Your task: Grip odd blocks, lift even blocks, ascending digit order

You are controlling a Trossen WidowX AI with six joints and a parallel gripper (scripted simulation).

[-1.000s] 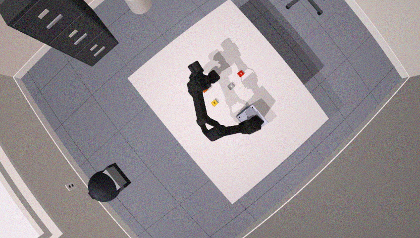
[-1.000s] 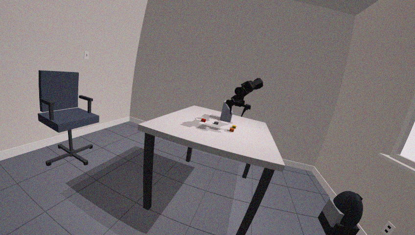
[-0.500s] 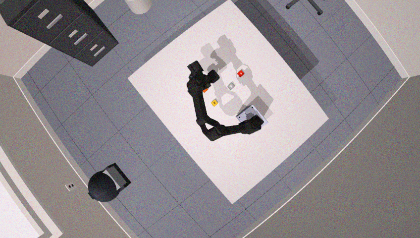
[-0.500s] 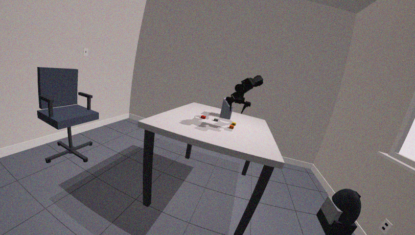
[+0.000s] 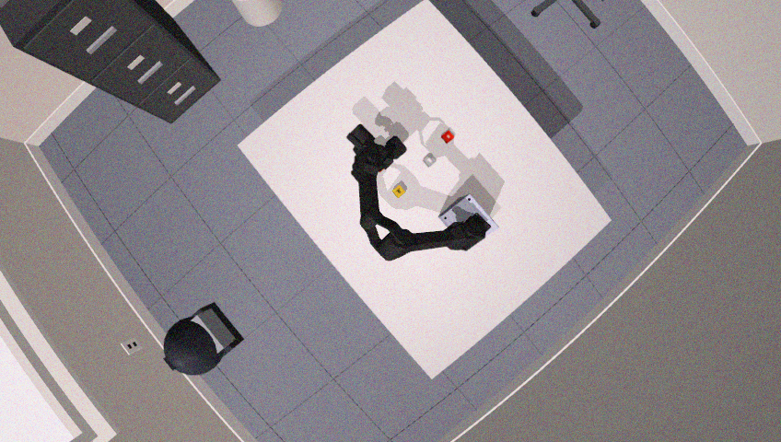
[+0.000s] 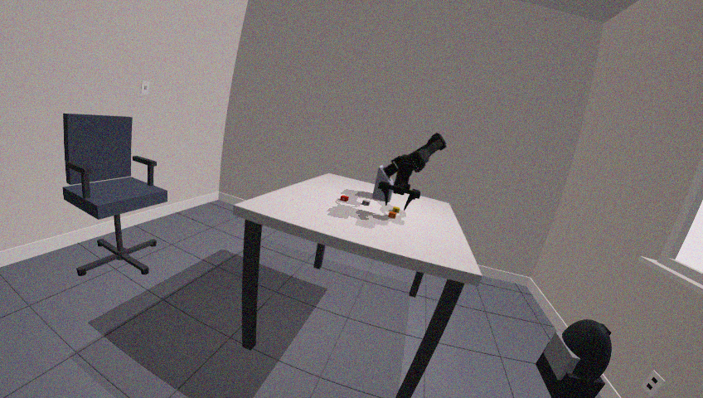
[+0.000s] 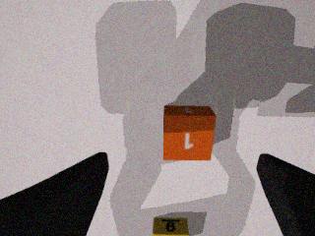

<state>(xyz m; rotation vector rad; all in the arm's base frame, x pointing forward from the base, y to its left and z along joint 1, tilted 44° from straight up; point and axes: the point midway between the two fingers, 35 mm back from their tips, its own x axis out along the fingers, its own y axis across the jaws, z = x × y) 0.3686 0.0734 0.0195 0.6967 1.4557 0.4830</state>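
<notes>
Now: gripper tip 30 mm above the orange block. From my gripper tip the other things lie so: grey block 110 mm behind, 140 mm to the right, 30 mm below; then red block 100 mm behind, 240 mm to the right, 30 mm below; then yellow block 110 mm behind, 20 mm to the left, 30 mm below.
</notes>
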